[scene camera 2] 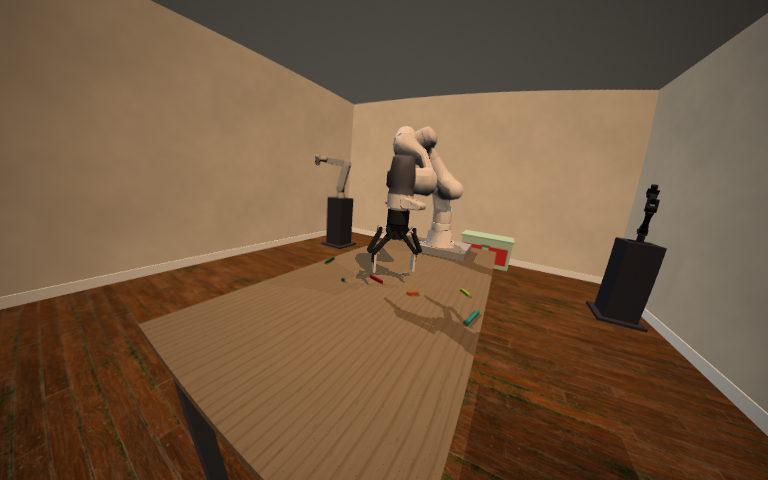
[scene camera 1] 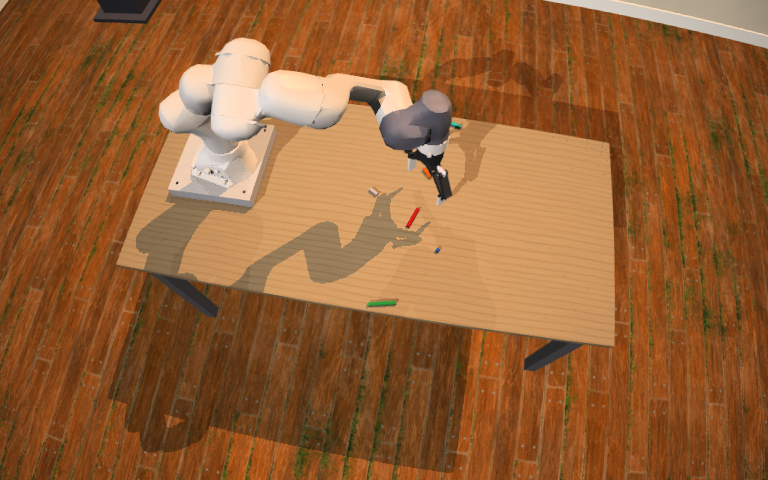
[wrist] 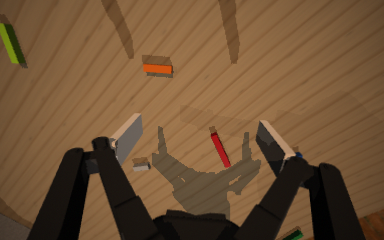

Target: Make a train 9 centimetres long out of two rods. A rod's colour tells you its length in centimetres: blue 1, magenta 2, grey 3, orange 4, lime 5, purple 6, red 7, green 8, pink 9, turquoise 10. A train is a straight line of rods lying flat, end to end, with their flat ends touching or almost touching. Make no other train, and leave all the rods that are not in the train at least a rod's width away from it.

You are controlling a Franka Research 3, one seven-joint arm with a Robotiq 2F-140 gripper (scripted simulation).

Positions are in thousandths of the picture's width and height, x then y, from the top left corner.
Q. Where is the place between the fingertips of my gripper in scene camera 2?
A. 512, 564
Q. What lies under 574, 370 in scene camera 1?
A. My gripper.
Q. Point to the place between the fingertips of my gripper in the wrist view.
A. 520, 527
